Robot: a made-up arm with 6 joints. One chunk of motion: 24 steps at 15 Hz.
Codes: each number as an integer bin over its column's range. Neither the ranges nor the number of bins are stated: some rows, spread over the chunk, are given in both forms.
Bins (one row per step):
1: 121 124 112 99 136 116
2: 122 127 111 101 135 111
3: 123 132 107 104 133 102
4: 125 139 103 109 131 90
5: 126 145 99 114 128 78
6: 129 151 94 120 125 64
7: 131 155 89 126 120 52
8: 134 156 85 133 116 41
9: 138 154 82 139 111 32
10: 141 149 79 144 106 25
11: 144 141 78 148 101 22
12: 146 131 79 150 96 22
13: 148 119 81 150 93 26
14: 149 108 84 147 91 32
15: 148 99 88 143 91 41
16: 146 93 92 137 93 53
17: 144 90 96 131 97 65
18: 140 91 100 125 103 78
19: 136 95 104 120 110 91
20: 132 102 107 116 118 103
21: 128 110 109 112 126 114
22: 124 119 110 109 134 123
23: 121 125 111 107 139 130
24: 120 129 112 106 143 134
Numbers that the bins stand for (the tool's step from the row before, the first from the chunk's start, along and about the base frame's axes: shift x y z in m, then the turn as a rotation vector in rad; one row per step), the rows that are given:
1: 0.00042 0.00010 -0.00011 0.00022 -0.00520 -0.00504
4: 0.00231 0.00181 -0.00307 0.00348 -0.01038 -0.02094
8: 0.00658 0.00374 -0.00900 0.01129 -0.02591 -0.05092
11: 0.01133 0.00204 -0.01131 0.01617 -0.04144 -0.06254
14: 0.01370 -0.00172 -0.00933 0.01585 -0.05179 -0.05642
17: 0.01133 -0.00376 -0.00538 0.01064 -0.04558 -0.03624
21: 0.00374 -0.00149 -0.00109 0.00445 -0.01555 -0.00626
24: -0.00006 0.00067 -0.00011 0.00250 0.00205 0.00598
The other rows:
2: 0.00089 0.00044 -0.00044 0.00087 -0.00624 -0.00809
3: 0.00136 0.00101 -0.00175 0.00185 -0.00831 -0.01360
5: 0.00279 0.00249 -0.00439 0.00511 -0.01348 -0.02828
6: 0.00421 0.00317 -0.00604 0.00706 -0.01659 -0.03685
7: 0.00516 0.00363 -0.00768 0.00901 -0.02176 -0.04419
9: 0.00848 0.00351 -0.00999 0.01324 -0.03108 -0.05642
10: 0.00991 0.00295 -0.01098 0.01487 -0.03626 -0.06071
12: 0.01228 0.00090 -0.01098 0.01682 -0.04661 -0.06254
13: 0.01323 -0.00047 -0.01032 0.01682 -0.04972 -0.06009
15: 0.01323 -0.00274 -0.00801 0.01455 -0.05179 -0.05092
16: 0.01228 -0.00342 -0.00669 0.01259 -0.04972 -0.04358
18: 0.00943 -0.00365 -0.00406 0.00869 -0.03936 -0.02828
19: 0.00753 -0.00320 -0.00274 0.00706 -0.03212 -0.02033
20: 0.00564 -0.00240 -0.00175 0.00576 -0.02384 -0.01299
22: 0.00184 -0.00047 -0.00076 0.00348 -0.00727 -0.00075
23: 0.00042 0.00022 -0.00044 0.00283 -0.00209 0.00353

